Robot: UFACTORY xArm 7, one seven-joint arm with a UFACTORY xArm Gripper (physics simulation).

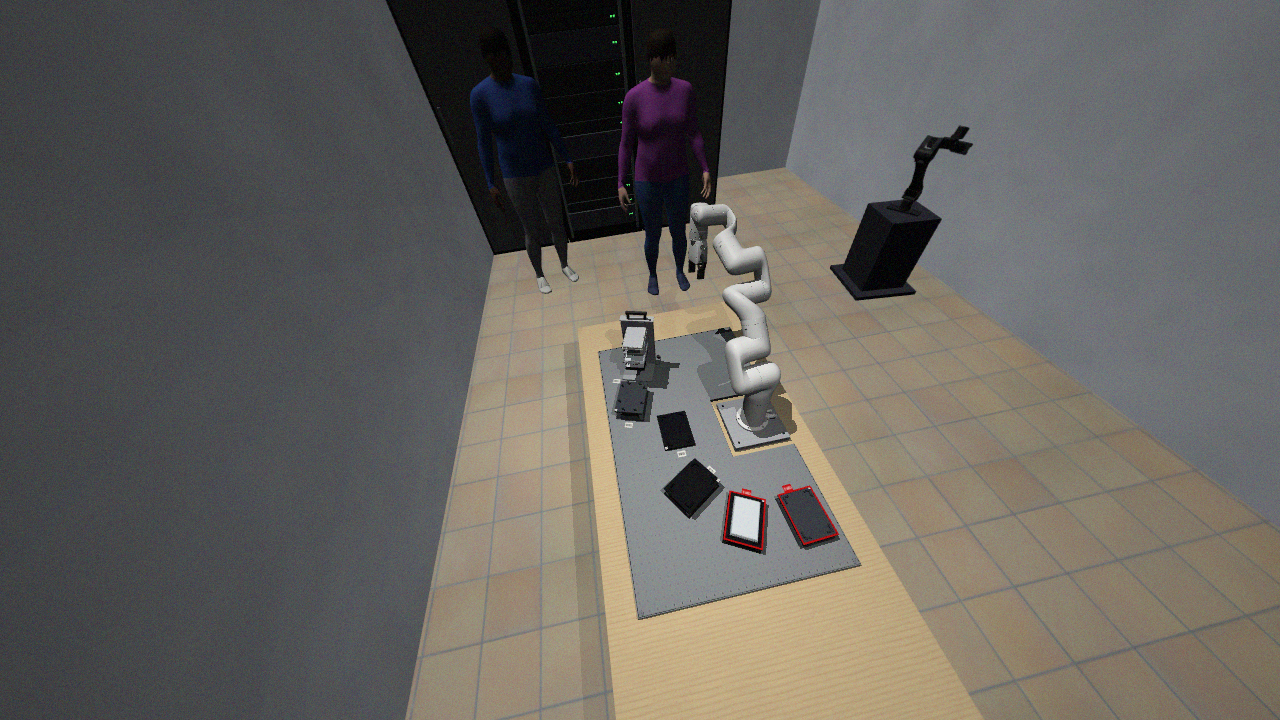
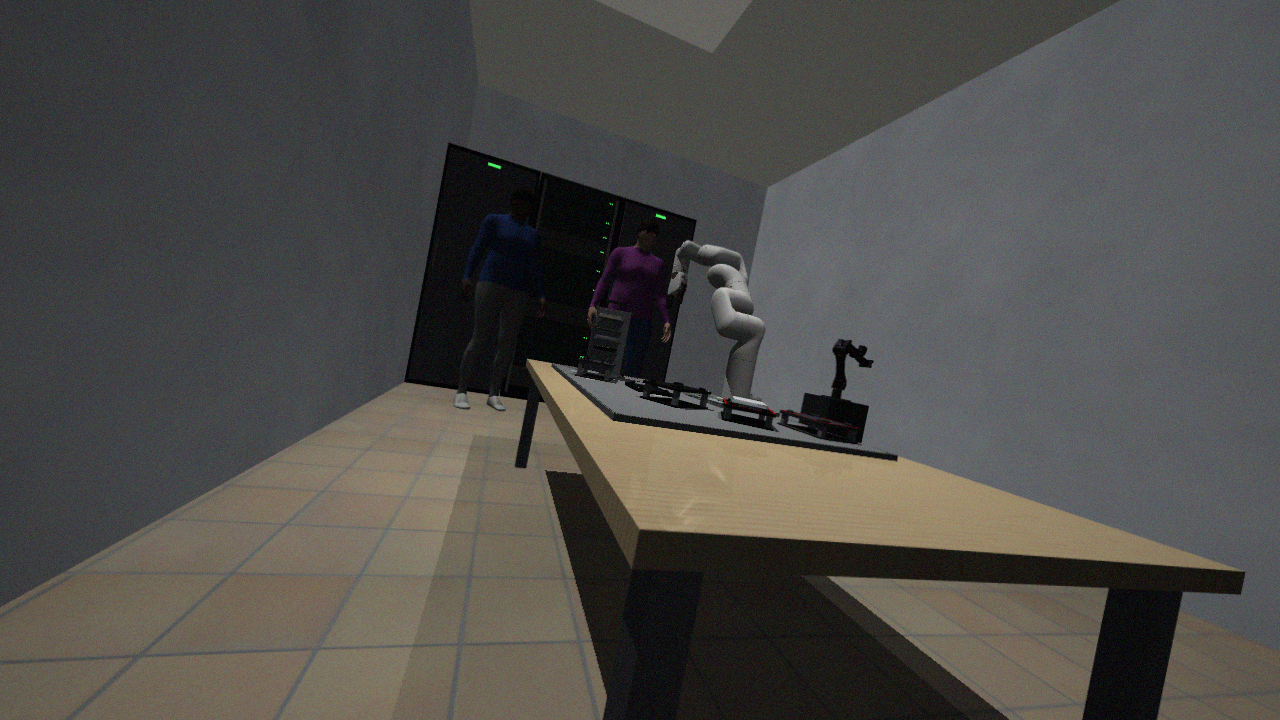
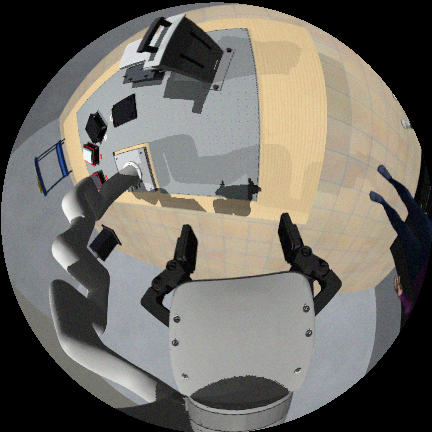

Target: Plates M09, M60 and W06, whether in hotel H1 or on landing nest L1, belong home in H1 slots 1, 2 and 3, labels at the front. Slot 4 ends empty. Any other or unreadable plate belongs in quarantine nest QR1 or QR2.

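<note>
Hotel H1 stands upright at the far left of the mat. A white plate shows at its open front; the slot numbers and labels cannot be read. A dark nest lies in front of the hotel, with no white plate seen on it. Of two red-rimmed nests, the left one bears a white plate; the right one shows a dark bare top. My gripper is open and empty, high beyond the table's far end.
A flat black pad and a turned black nest lie mid-mat. My arm's base is at the right edge. Two people stand beyond the table. A black arm on a pedestal stands right.
</note>
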